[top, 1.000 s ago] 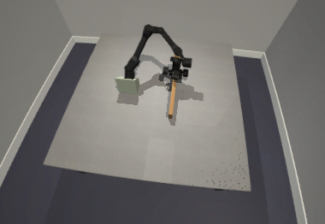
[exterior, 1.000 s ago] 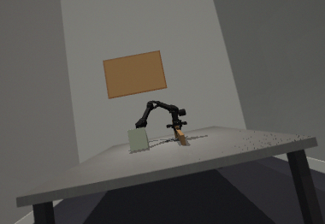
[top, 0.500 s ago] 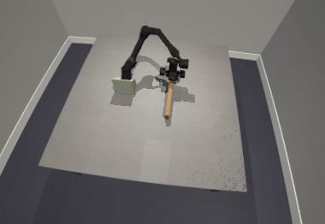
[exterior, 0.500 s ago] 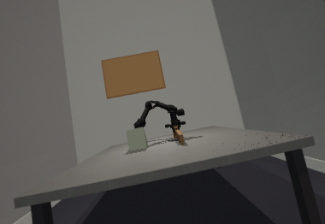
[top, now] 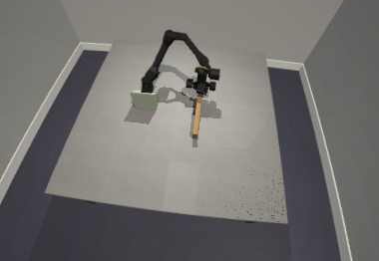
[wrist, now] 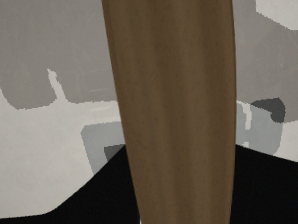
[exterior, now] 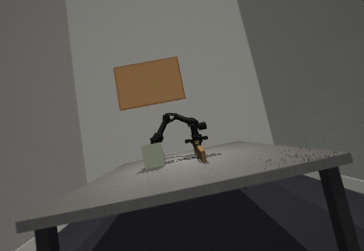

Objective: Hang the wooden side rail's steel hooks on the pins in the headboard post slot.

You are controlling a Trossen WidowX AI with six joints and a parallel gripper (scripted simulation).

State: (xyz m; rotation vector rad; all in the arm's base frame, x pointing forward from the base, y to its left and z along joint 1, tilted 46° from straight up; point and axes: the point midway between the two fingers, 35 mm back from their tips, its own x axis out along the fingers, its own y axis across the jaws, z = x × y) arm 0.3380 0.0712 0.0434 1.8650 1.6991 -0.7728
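The wooden headboard post is 10 mm ahead of my gripper tip, 120 mm to the left of it and 40 mm above it.
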